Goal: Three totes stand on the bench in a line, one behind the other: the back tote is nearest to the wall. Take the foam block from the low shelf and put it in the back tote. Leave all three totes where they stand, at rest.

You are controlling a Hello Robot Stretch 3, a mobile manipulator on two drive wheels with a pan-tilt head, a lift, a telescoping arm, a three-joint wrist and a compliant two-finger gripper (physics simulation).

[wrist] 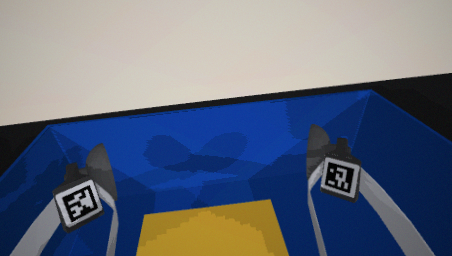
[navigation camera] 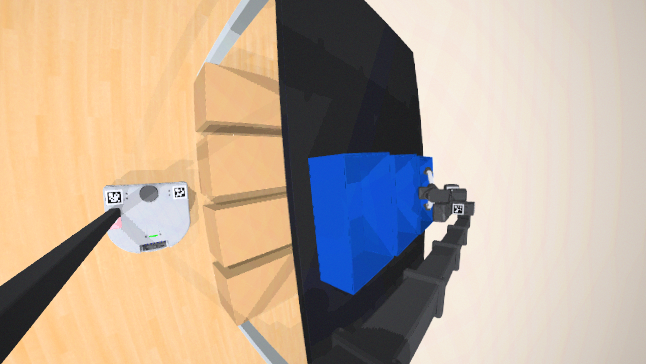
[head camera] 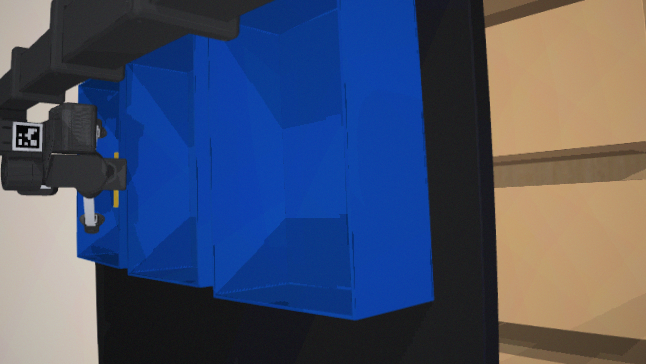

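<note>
The yellow foam block is inside the blue back tote. The wrist view shows part of it low between and below the fingers, apart from both; its contact with the tote floor is hidden. My gripper is open over the back tote, its fingers spread wide. The middle tote and the larger-looking front tote stand upright in line in front of it. The block does not show in the navigation view.
The totes stand on the black bench. The pale wall is behind the bench. My telescoping arm reaches along one side of the totes. Several tan boxes are below the bench's front edge.
</note>
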